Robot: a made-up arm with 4 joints.
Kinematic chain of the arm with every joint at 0, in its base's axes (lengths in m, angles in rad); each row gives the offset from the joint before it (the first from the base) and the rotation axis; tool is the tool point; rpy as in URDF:
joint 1: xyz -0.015 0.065 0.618 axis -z
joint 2: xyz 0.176 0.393 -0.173 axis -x
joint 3: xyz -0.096 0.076 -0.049 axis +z
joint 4: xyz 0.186 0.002 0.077 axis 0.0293 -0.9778 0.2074
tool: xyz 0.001 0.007 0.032 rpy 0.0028 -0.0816 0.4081
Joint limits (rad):
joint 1: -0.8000..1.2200
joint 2: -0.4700..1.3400
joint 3: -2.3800..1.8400
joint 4: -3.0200..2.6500
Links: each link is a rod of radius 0.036 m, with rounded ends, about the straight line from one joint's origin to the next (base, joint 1, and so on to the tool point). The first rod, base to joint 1, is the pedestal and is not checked.
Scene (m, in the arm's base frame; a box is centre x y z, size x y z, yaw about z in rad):
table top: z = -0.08
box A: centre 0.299 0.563 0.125 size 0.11 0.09 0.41 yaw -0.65
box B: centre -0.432 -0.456 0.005 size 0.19 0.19 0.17 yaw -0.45
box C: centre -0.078 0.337 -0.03 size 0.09 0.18 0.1 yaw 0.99
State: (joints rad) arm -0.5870 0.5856 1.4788 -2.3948
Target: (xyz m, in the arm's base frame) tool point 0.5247 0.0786 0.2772
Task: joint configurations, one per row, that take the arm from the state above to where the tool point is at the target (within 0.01 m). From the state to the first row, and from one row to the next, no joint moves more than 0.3 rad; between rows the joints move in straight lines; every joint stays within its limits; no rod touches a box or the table.
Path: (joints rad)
1: -0.4560 0.4307 1.2364 -2.4053
2: -0.3251 0.2758 0.9941 -2.4159
3: -0.1941 0.1208 0.7517 -2.4264
4: -0.0632 -0.0341 0.5094 -2.4369
5: 0.0678 -0.1890 0.2670 -2.4475
6: 0.2666 0.0708 0.3324 -2.4597
7: 0.4654 0.3306 0.3977 -2.4720
8: 0.6642 0.5904 0.4631 -2.4843
9: 0.8629 0.8502 0.5285 -2.4966
10: 1.0617 1.1100 0.5938 -2.5088

